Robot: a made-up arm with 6 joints.
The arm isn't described. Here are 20 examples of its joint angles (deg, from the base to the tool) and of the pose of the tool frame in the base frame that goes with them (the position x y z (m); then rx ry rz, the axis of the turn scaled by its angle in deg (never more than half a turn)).
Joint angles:
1: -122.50 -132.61 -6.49 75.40 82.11 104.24
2: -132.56 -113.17 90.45 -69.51 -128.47 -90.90
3: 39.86 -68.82 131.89 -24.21 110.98 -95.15
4: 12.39 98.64 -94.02 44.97 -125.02 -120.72
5: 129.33 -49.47 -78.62 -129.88 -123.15 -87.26
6: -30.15 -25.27 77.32 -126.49 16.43 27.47
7: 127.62 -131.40 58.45 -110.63 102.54 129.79
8: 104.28 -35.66 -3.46 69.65 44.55 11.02
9: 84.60 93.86 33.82 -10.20 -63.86 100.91
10: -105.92 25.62 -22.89 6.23 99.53 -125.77
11: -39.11 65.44 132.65 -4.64 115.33 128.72
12: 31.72 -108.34 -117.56 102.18 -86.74 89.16
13: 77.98 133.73 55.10 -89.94 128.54 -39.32
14: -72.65 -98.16 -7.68 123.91 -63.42 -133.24
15: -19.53 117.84 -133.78 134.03 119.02 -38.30
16: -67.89 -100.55 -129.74 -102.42 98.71 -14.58
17: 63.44 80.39 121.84 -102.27 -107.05 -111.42
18: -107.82 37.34 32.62 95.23 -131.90 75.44
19: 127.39 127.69 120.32 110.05 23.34 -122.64
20: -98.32 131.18 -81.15 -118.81 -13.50 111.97
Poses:
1: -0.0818 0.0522 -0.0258 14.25 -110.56 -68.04
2: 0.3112 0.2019 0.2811 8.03 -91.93 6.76
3: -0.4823 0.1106 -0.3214 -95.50 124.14 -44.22
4: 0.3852 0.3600 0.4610 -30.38 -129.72 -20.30
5: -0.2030 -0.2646 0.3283 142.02 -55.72 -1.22
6: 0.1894 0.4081 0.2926 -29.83 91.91 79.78
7: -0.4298 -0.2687 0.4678 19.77 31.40 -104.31
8: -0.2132 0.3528 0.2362 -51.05 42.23 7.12
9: -0.3262 0.2681 0.2751 150.43 -40.95 -3.61
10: -0.1112 -0.2922 0.4654 59.98 -48.42 35.57
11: 0.6300 -0.1304 0.3095 17.97 -16.37 53.05
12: -0.3889 0.0306 0.1646 148.11 9.81 89.24
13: -0.6224 0.5232 0.3140 -40.47 23.32 24.35
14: 0.0819 0.1114 0.2260 54.35 112.67 9.66
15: 0.8566 -0.0987 0.3782 93.24 116.26 87.41
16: -0.3298 0.0181 0.4522 86.06 -11.53 -0.57
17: 0.1298 0.3141 0.0997 77.34 19.27 -95.81
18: -0.1167 -0.1958 0.2982 120.72 68.12 -23.22
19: -0.5858 -0.0573 0.3721 37.98 -82.90 2.32
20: -0.0730 -0.2993 0.1847 -40.89 -73.84 30.45
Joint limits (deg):
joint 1: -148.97..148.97
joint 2: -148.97..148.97
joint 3: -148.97..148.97
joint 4: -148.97..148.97
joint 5: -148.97..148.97
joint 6: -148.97..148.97
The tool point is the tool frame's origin. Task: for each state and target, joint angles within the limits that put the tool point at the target. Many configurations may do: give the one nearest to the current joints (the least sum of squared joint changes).
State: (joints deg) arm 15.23 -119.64 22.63 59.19 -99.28 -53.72
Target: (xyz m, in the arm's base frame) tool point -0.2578 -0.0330 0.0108
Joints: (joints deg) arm 13.52 -107.58 12.92 43.62 -112.39 -45.74
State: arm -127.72 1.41 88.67 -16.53 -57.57 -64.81
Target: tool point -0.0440 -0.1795 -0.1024
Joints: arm -132.40 0.18 76.15 -20.70 -84.48 -52.97
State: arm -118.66 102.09 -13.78 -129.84 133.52 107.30
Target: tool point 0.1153 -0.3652 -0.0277
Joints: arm -137.51 120.23 -15.00 -113.84 144.40 121.33
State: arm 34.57 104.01 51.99 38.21 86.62 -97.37
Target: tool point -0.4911 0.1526 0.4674
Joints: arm 56.20 100.89 61.36 28.64 100.93 -88.05
